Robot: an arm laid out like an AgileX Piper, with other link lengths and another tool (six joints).
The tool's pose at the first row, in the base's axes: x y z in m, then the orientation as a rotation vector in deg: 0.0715 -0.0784 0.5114 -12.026 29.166 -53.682
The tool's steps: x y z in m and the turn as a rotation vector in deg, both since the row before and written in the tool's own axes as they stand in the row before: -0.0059 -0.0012 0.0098 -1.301 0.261 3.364; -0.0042 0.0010 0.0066 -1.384 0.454 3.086; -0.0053 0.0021 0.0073 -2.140 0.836 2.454; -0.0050 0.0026 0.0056 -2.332 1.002 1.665; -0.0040 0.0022 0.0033 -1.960 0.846 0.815; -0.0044 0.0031 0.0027 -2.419 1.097 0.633; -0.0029 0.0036 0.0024 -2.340 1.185 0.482; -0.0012 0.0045 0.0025 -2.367 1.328 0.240
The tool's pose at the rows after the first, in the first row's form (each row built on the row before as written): 0.0727 -0.0748 0.5222 -12.164 30.230 -50.129; 0.0746 -0.0711 0.5289 -12.364 31.465 -46.846; 0.0769 -0.0659 0.5362 -13.279 33.306 -44.022; 0.0788 -0.0606 0.5418 -14.542 35.297 -41.914; 0.0797 -0.0562 0.5452 -15.787 36.911 -40.690; 0.0805 -0.0509 0.5479 -17.429 38.908 -39.528; 0.0822 -0.0462 0.5494 -19.022 40.934 -38.534; 0.0853 -0.0419 0.5496 -20.686 43.069 -37.771
